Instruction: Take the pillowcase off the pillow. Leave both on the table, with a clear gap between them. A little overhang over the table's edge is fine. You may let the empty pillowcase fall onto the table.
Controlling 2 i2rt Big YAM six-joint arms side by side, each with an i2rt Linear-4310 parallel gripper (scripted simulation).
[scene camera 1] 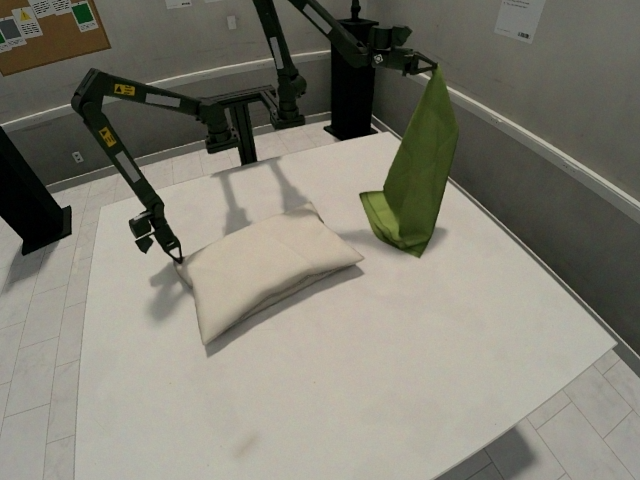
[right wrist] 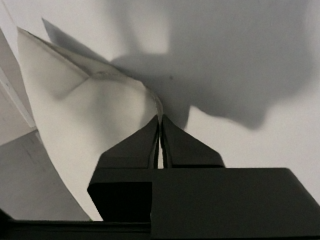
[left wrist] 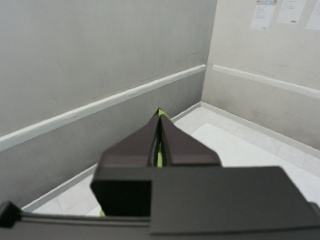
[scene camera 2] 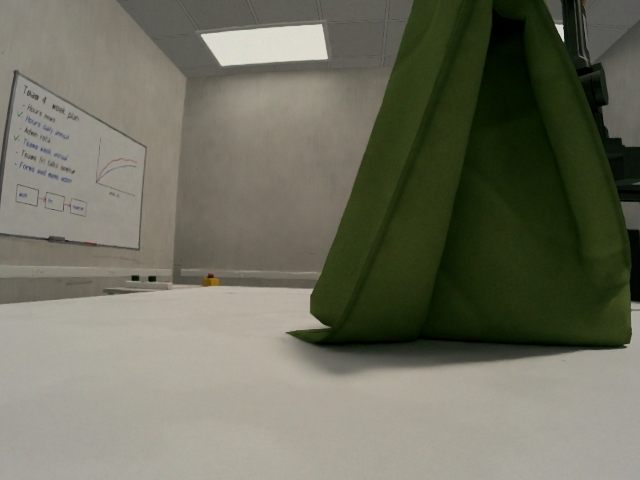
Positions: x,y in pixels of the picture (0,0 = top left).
Labels:
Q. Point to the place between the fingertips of the left gripper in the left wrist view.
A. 159,120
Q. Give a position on a pillow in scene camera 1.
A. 243,273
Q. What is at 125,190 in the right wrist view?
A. The right gripper.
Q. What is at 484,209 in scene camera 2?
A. A green pillowcase.

